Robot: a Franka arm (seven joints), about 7 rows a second.
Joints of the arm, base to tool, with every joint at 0 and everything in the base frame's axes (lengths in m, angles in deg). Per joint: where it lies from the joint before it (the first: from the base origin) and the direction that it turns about. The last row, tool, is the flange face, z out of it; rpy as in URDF.
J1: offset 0 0 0.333 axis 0 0 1
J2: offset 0 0 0 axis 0 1 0
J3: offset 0 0 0.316 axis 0 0 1
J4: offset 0.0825 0 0 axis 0 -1 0
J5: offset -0.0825 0 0.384 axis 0 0 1
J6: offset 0 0 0 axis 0 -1 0
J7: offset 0.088 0 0 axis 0 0 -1
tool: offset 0 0 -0.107 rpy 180 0 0
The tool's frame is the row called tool.
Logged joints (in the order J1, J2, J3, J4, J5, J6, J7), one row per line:
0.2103 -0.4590 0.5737 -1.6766 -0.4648 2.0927 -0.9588
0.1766 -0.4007 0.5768 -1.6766 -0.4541 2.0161 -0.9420
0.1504 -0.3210 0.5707 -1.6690 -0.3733 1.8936 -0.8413
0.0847 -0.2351 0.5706 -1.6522 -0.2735 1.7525 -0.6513
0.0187 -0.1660 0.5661 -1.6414 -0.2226 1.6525 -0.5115
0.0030 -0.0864 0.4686 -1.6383 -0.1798 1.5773 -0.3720
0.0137 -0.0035 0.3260 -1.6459 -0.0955 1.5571 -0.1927
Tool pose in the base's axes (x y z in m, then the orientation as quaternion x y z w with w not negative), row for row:
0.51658 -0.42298 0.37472 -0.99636 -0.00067 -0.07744 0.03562
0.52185 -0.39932 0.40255 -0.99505 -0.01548 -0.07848 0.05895
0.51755 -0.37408 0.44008 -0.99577 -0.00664 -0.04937 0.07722
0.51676 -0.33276 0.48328 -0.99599 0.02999 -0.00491 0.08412
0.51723 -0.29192 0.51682 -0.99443 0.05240 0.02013 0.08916
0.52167 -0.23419 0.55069 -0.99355 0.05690 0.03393 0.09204
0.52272 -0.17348 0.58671 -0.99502 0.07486 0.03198 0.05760
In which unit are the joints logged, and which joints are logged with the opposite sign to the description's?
The joints are logged in radians. Opposite sign: J1, J2, J3, J5.
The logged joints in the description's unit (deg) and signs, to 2 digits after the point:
-12.05 26.30 -32.87 -96.06 26.63 119.90 -54.94
-10.12 22.96 -33.05 -96.06 26.02 115.51 -53.97
-8.62 18.39 -32.70 -95.63 21.39 108.50 -48.20
-4.85 13.47 -32.69 -94.66 15.67 100.41 -37.32
-1.07 9.51 -32.44 -94.05 12.75 94.68 -29.31
-0.17 4.95 -26.85 -93.87 10.30 90.37 -21.31
-0.78 0.20 -18.68 -94.30 5.47 89.22 -11.04

